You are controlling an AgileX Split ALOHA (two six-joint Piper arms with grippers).
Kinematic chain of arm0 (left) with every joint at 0, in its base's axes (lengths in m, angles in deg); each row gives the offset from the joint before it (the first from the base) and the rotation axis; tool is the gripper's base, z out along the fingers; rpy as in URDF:
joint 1: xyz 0 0 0.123 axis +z
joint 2: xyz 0 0 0 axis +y
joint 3: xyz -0.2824 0 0.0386 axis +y
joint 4: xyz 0.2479 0 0.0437 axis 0.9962 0 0.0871
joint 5: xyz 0 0 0 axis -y
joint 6: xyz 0.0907 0 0.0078 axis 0.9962 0 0.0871
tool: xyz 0 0 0 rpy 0 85 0
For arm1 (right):
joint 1: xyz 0 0 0.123 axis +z
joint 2: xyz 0 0 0 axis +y
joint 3: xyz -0.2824 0 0.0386 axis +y
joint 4: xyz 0.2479 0 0.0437 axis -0.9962 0 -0.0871
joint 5: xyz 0 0 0 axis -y
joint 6: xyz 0.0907 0 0.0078 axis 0.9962 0 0.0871
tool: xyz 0 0 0 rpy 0 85 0
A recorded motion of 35 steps. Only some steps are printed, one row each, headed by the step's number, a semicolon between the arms.
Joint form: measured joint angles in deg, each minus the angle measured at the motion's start. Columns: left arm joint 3, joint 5, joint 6, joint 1, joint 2, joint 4; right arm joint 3, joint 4, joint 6, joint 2, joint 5, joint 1.
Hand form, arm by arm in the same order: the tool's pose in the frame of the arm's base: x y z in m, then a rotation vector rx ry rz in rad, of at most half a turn. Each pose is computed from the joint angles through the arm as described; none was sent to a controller.
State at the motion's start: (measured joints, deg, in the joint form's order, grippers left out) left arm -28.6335 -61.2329 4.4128 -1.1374 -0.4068 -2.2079; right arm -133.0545 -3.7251 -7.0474 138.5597 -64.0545 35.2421
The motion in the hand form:
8: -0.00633 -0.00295 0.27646 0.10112 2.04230 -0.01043; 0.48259 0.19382 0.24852 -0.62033 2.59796 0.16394
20: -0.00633 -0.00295 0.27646 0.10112 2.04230 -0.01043; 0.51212 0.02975 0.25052 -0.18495 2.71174 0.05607
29: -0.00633 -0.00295 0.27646 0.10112 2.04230 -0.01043; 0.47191 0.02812 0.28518 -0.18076 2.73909 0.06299
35: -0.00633 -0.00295 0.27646 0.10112 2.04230 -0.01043; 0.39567 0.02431 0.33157 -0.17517 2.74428 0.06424
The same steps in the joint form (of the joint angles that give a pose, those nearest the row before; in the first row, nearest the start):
8: 0.00 0.00 0.00 0.00 0.00 0.00; -1.18 0.41 0.93 -2.78 -2.02 -13.89
20: 0.00 0.00 0.00 0.00 0.00 0.00; -0.66 0.85 1.66 -3.56 -5.47 -32.40
29: 0.00 0.00 0.00 0.00 0.00 0.00; 12.21 0.65 1.86 -15.03 -5.63 -32.39
35: 0.00 0.00 0.00 0.00 0.00 0.00; 30.71 0.65 2.10 -33.20 -5.58 -32.39

